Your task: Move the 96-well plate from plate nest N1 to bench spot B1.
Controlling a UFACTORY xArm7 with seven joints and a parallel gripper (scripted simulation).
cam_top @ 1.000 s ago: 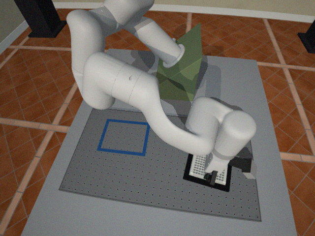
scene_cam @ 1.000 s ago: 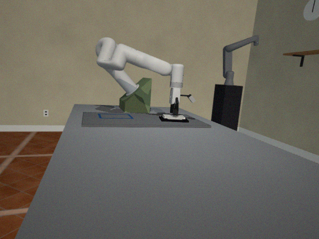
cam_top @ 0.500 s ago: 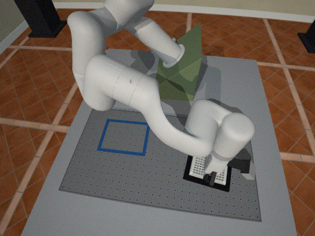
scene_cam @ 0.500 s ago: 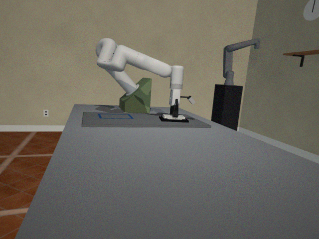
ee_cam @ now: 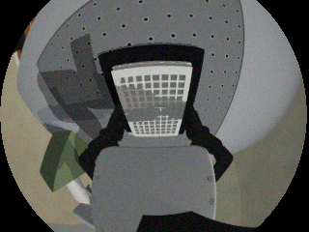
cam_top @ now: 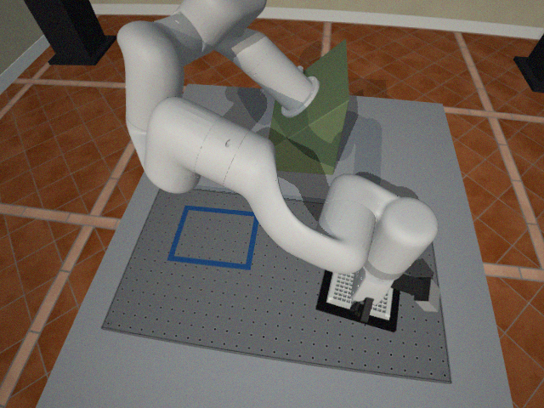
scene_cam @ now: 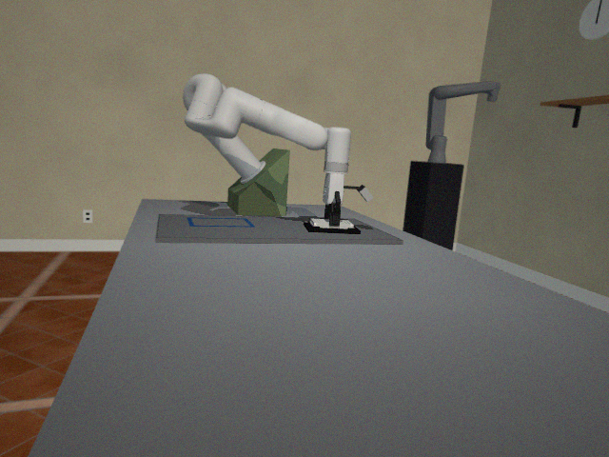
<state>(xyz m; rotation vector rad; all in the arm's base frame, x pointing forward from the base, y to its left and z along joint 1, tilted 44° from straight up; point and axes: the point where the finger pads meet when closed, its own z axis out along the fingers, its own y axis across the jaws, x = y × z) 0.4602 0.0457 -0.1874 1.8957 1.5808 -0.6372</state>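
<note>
The white 96-well plate is 10 mm below my hand. Round my hand: black plate nest 20 mm below.
</note>
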